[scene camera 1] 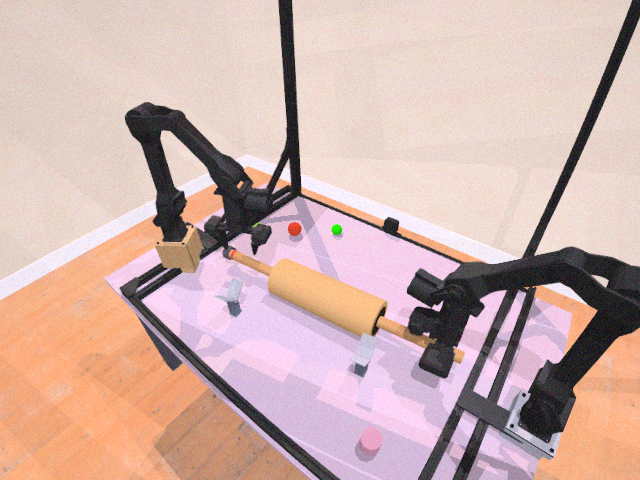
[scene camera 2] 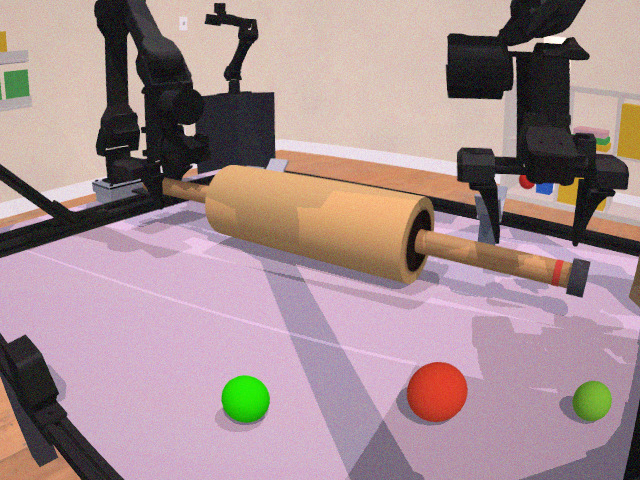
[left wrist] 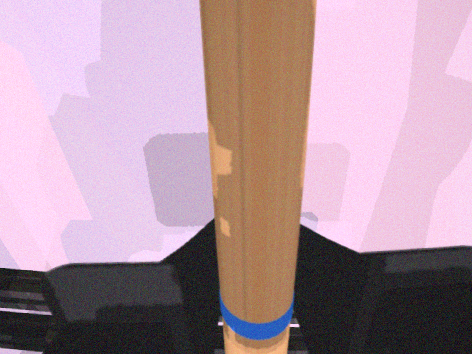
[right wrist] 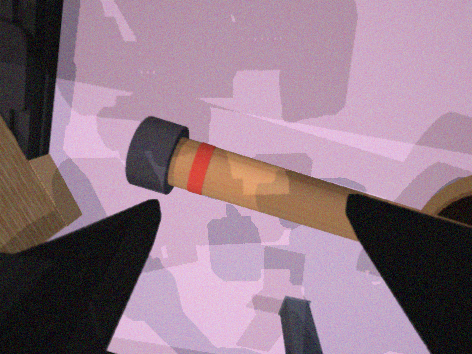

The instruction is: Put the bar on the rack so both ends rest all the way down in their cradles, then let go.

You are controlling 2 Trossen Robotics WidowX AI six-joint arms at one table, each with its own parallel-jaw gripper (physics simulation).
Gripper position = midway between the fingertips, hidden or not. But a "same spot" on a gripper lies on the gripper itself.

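My left gripper is visible in scene camera 1 (pixel 438 358). My right gripper is visible in scene camera 1 too, and a wooden rolling pin appears in scene camera 1 (pixel 352 309). My left gripper and my right gripper are both visible in scene camera 2. The wooden rolling pin appears in scene camera 2 (pixel 390 234). My left gripper is visible in the left wrist view; my right gripper is out of frame in the left wrist view. The wooden rolling pin appears in the left wrist view (pixel 258 69). My right gripper is visible in the right wrist view (pixel 252 205); my left gripper is out of frame in the right wrist view. The wooden rolling pin appears in the right wrist view (pixel 161 156). On my left gripper, (scene camera 2: pixel 153 182) and (left wrist: pixel 311 298) are the same spot. On my right gripper, (scene camera 1: pixel 220 235) and (scene camera 2: pixel 580 189) are the same spot.
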